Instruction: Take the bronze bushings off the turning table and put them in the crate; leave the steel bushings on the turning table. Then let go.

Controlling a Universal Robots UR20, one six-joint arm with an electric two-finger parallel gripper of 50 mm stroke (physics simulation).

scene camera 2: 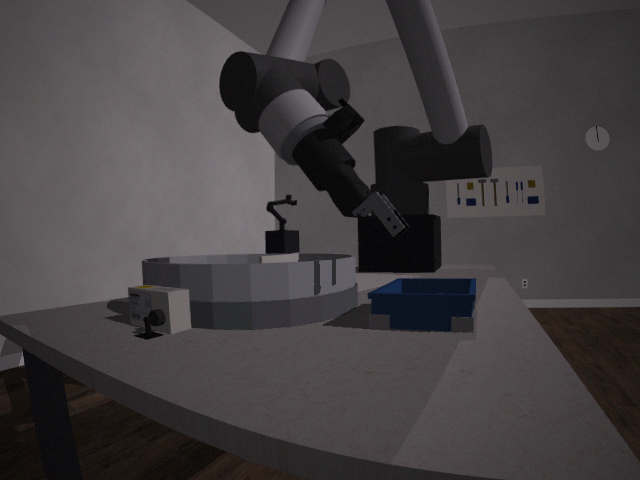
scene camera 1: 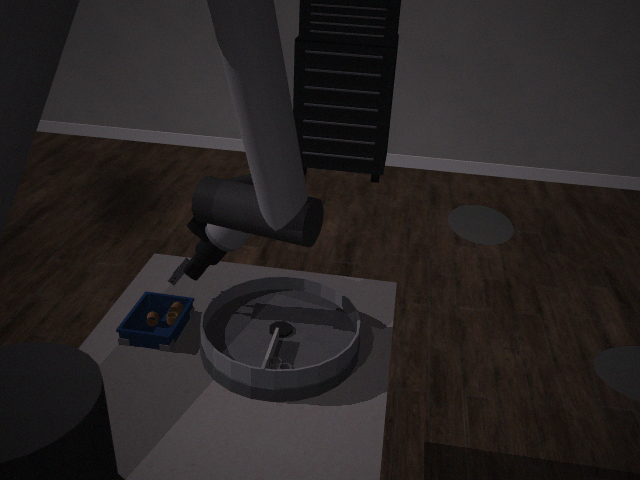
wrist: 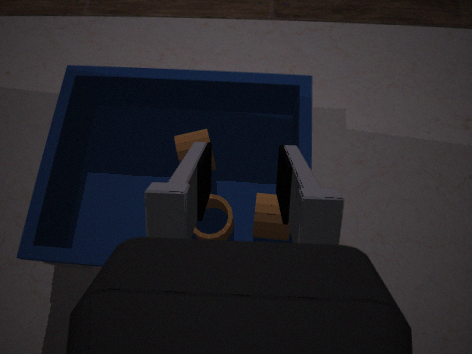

Labels:
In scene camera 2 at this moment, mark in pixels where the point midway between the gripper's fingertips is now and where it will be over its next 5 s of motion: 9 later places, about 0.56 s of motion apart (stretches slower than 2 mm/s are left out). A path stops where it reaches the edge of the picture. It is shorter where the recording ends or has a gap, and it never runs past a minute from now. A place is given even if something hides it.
My gripper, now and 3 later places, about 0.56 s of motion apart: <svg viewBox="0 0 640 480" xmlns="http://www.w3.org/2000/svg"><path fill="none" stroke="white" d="M401 232L400 197L398 163L398 164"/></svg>

